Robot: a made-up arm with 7 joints. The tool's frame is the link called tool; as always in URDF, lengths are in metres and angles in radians. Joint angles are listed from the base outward. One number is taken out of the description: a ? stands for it. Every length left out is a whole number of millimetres.
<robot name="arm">
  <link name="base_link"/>
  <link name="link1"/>
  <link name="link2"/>
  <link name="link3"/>
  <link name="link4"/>
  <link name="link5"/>
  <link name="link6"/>
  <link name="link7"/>
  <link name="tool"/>
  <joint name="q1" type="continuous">
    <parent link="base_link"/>
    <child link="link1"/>
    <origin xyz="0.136 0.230 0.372" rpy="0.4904 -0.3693 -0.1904"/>
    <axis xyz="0 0 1"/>
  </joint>
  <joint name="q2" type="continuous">
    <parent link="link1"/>
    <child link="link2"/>
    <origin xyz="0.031 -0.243 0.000" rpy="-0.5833 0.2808 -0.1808"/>
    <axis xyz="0 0 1"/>
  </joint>
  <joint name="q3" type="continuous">
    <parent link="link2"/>
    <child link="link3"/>
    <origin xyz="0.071 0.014 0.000" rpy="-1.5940 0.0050 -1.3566"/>
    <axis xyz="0 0 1"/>
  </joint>
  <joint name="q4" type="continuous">
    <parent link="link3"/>
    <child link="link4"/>
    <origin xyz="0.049 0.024 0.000" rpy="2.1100 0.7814 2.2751"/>
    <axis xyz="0 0 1"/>
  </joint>
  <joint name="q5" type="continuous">
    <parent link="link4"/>
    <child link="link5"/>
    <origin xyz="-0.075 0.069 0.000" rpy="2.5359 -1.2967 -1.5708"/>
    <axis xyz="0 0 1"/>
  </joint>
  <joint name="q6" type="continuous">
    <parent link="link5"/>
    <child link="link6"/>
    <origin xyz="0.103 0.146 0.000" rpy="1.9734 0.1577 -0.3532"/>
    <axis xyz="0 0 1"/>
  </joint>
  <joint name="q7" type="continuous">
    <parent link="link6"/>
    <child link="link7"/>
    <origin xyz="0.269 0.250 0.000" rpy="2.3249 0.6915 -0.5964"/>
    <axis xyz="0 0 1"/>
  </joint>
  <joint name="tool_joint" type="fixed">
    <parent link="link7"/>
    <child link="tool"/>
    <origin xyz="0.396 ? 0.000" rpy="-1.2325 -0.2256 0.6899"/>
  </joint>
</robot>
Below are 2 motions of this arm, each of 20 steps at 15 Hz.
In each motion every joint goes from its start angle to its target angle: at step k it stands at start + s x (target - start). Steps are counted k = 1, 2, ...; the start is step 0. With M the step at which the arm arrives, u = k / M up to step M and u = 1 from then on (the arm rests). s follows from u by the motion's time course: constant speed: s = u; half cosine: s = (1 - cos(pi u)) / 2; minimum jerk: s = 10 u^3 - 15 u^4 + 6 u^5.
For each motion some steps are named. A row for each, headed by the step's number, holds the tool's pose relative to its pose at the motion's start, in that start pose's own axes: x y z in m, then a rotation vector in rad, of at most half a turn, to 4 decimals.
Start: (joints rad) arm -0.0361 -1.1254 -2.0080 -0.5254 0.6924 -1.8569 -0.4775
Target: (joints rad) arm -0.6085 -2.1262 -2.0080 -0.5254 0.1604 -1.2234 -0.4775
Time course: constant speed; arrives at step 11
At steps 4, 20:
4: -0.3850 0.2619 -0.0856 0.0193 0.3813 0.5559
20: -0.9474 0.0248 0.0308 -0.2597 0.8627 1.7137

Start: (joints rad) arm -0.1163 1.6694 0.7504 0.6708 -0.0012 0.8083 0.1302
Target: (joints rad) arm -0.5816 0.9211 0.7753 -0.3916 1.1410 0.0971 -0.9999
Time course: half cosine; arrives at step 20
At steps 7, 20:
7: 0.0919 -0.1586 -0.0227 -0.1460 0.0534 -0.3184
20: 0.2748 -0.4741 0.2098 0.2182 -0.1469 -1.2771

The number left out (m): 0.086
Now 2 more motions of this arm.
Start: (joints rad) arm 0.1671 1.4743 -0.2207 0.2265 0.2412 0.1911 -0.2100
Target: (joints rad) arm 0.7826 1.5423 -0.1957 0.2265 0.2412 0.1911 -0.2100
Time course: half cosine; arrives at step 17
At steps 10, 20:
10: 0.0182 -0.3298 -0.0143 -0.3027 -0.0088 -0.2915
20: -0.0128 -0.5118 0.0229 -0.4798 -0.0158 -0.4530

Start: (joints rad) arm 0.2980 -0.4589 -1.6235 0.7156 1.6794 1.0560 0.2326
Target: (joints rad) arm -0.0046 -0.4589 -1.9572 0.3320 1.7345 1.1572 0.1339
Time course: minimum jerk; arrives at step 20
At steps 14, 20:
14: -0.0265 -0.3068 0.1016 -0.3849 -0.1094 -0.3499
20: -0.0483 -0.3600 0.1322 -0.4562 -0.1269 -0.4210

